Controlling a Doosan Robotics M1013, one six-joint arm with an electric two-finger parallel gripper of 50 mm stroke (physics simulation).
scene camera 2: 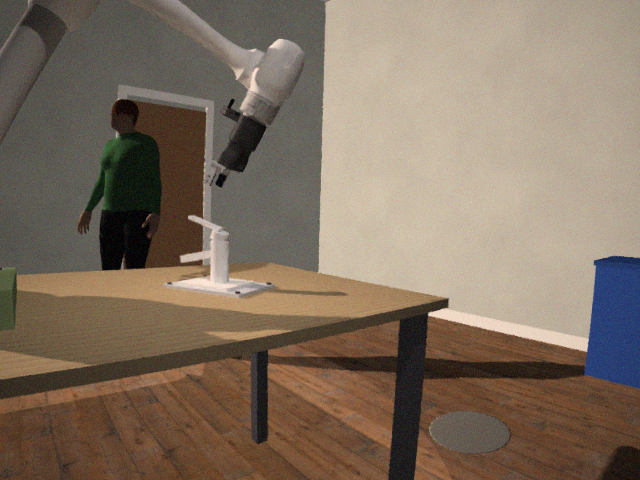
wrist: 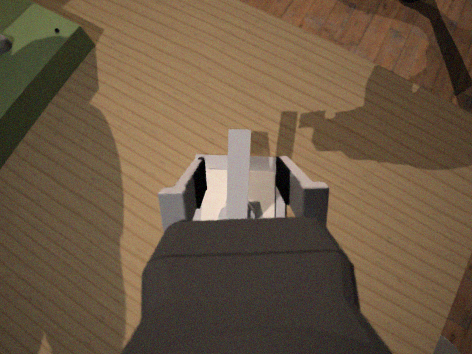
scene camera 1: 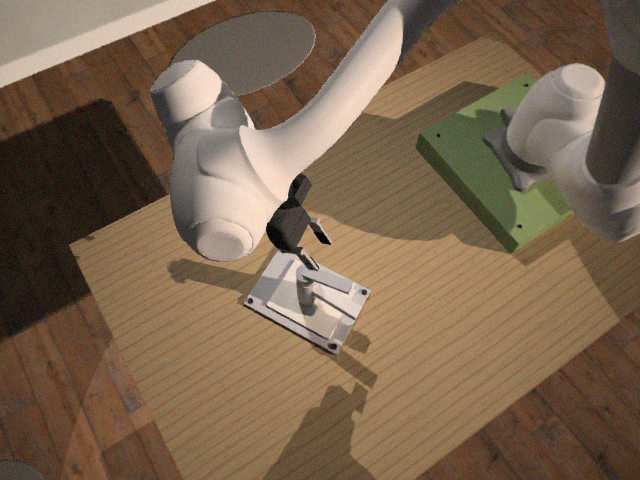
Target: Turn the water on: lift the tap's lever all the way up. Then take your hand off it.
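Seen in the pictures: gripper, fingertip midpoint: (scene camera 2: 212, 185) (wrist: 241, 172) (scene camera 1: 320, 255); arm's base at its link origin: (scene camera 1: 528, 152).
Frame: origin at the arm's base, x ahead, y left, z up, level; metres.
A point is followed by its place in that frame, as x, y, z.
Note:
The white tap (scene camera 1: 306, 293) {0.670, 0.141, 0.027} (scene camera 2: 219, 260) {0.652, 0.096, 0.011} stands upright on its light base plate (scene camera 1: 289, 330) {0.724, 0.176, -0.056} (scene camera 2: 178, 284). Its lever (scene camera 1: 333, 281) {0.623, 0.168, 0.112} (scene camera 2: 204, 222) {0.624, 0.147, 0.106} (wrist: 239, 170) {0.627, 0.162, 0.110} slopes upward from the top of the body, its free end raised above the spout (scene camera 1: 336, 301) {0.618, 0.181, 0.024} (scene camera 2: 194, 256) {0.603, 0.169, 0.014}. My gripper (scene camera 1: 320, 254) {0.643, 0.145, 0.205} (scene camera 2: 215, 181) {0.643, 0.145, 0.205} (wrist: 241, 172) {0.643, 0.145, 0.205} is open and empty. In the scene camera 2 view it hangs above the tap, apart from the lever. In the wrist view the lever shows below and between the open fingers. The dark gripper body hides the tap's rear part in the wrist view.
The wooden table (scene camera 1: 206, 361) {0.917, 0.169, -0.063} (scene camera 2: 310, 304) {0.790, -0.143, -0.064} carries the tap's plate. A green block (scene camera 1: 465, 155) {0.154, -0.055, 0.000} (scene camera 2: 7, 299) {0.220, -0.164, -0.013} (wrist: 50, 65) {0.181, 0.108, -0.014} holds the arm's base. A person in green (scene camera 2: 131, 175) stands beyond the table. A blue cabinet (scene camera 2: 617, 320) is at the far right.

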